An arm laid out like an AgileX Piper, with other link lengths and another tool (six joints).
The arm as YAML. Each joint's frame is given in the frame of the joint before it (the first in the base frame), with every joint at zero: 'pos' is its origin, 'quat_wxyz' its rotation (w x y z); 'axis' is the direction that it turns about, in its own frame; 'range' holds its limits. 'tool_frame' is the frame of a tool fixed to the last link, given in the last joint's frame.
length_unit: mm
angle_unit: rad
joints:
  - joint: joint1
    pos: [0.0, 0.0, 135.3]
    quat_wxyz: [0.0, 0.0, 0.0, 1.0]
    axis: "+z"
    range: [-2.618, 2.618]
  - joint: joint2
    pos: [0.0, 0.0, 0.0]
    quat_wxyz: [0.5, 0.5, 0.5, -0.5]
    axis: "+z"
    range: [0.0, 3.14]
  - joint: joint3
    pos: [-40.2, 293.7, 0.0]
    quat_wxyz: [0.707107, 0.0, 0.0, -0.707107]
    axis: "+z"
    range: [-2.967, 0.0]
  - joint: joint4
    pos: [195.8, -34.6, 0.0]
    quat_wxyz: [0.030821, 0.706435, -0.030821, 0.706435]
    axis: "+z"
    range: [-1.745, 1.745]
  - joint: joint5
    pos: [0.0, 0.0, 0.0]
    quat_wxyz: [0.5, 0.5, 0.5, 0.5]
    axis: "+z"
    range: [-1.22, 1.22]
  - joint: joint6
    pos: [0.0, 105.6, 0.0]
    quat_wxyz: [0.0, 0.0, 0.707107, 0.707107]
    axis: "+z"
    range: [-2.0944, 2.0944]
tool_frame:
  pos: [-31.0, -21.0, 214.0]
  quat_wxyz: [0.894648, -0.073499, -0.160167, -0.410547]
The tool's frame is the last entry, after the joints.
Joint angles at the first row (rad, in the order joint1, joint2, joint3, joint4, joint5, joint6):
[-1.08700, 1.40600, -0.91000, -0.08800, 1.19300, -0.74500]
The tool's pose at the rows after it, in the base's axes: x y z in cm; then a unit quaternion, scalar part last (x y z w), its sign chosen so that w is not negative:
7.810, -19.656, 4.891, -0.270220, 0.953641, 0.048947, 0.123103
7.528, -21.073, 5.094, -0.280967, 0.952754, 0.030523, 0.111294
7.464, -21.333, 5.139, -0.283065, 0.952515, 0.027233, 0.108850
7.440, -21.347, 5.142, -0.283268, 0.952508, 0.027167, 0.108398
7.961, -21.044, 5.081, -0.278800, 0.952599, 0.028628, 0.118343
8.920, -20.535, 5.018, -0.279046, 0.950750, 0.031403, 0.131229
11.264, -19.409, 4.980, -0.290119, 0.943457, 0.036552, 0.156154
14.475, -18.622, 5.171, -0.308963, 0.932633, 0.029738, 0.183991
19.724, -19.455, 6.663, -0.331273, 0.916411, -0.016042, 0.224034
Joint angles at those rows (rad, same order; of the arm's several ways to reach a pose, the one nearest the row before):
[-1.08700, 1.40598, -0.90800, -0.09900, 1.18202, -0.74501]
[-1.08700, 1.40598, -0.90798, -0.13400, 1.14800, -0.74500]
[-1.08697, 1.40599, -0.90800, -0.14100, 1.14201, -0.74497]
[-1.08700, 1.40599, -0.90799, -0.14200, 1.14200, -0.74500]
[-1.08699, 1.40601, -0.90803, -0.12000, 1.14202, -0.74499]
[-1.07399, 1.40599, -0.90798, -0.09100, 1.14199, -0.74498]
[-1.02701, 1.40599, -0.90801, -0.03500, 1.13702, -0.74501]
[-0.95297, 1.40599, -0.90801, 0.01900, 1.10202, -0.72997]
[-0.84400, 1.40598, -0.93499, 0.06100, 1.00501, -0.67300]

